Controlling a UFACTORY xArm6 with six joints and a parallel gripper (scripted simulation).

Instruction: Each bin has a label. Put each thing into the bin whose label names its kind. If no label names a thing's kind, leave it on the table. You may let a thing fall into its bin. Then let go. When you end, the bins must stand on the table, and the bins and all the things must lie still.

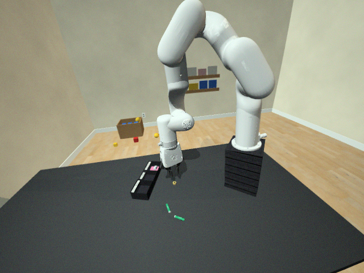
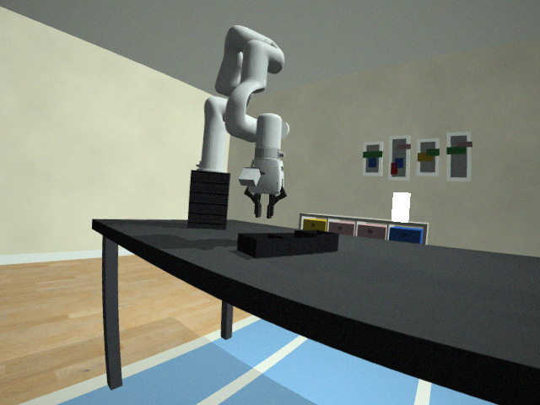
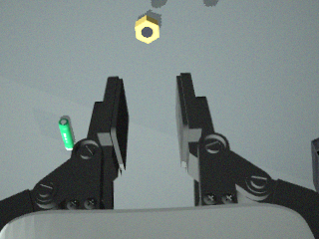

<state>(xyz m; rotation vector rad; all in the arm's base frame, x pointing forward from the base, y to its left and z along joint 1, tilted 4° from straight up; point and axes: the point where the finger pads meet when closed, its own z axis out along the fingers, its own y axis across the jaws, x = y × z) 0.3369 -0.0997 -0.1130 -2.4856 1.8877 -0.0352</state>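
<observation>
Right now my hand is 9 cm above the yellow hex nut. From my hand the other things lie so: pink flat pad: 14 cm to the right, 9 cm ahead, 8 cm below; then battery: 14 cm to the left, 8 cm below, 6 cm ahead; then white part: 15 cm to the right, 8 cm ahead, 6 cm below.
</observation>
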